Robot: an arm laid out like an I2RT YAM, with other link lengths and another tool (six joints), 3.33 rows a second.
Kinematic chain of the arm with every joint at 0, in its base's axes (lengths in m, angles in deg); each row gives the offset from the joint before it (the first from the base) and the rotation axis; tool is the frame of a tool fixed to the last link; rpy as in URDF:
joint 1: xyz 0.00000 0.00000 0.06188 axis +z
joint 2: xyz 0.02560 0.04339 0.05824 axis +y
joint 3: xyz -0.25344 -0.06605 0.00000 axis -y
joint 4: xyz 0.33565 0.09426 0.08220 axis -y
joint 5: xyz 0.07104 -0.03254 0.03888 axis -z
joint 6: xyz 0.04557 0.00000 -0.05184 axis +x
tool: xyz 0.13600 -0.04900 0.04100 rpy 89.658 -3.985 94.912
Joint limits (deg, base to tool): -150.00..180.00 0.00..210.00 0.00..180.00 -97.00..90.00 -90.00..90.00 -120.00..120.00
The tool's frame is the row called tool.
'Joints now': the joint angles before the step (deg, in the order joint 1, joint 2, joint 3, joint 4, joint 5, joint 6). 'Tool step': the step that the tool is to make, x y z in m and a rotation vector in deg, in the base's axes. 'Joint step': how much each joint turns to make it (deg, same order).
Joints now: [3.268 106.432 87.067 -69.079 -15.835 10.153]
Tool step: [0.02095 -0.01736 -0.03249 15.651 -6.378 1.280]
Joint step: [-9.202 0.307 -7.036 9.048 -16.284 -10.623]
